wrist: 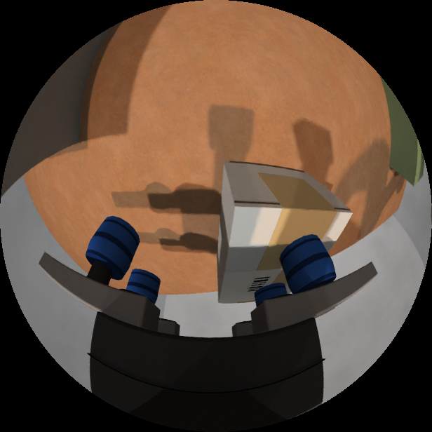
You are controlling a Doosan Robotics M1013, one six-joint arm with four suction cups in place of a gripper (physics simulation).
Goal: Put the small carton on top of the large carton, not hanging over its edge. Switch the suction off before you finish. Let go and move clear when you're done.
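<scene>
The small carton [265, 240], pale with a tan tape strip and a barcode, rests on the orange table top [180, 80], right of the view's middle. My gripper [208, 272] has four blue suction cups; the right pair is pressed against the carton's top face, shut on it, near the barcode. The left pair is beside the carton, over the table. The cups' contact faces are hidden. The large carton [52, 115] shows in part as a dark, shaded block at the left edge.
Part of a green object [406, 135] stands at the right edge. Grey floor [375, 325] shows beyond the table's near edge. Shadows of the arm and gripper fall across the table.
</scene>
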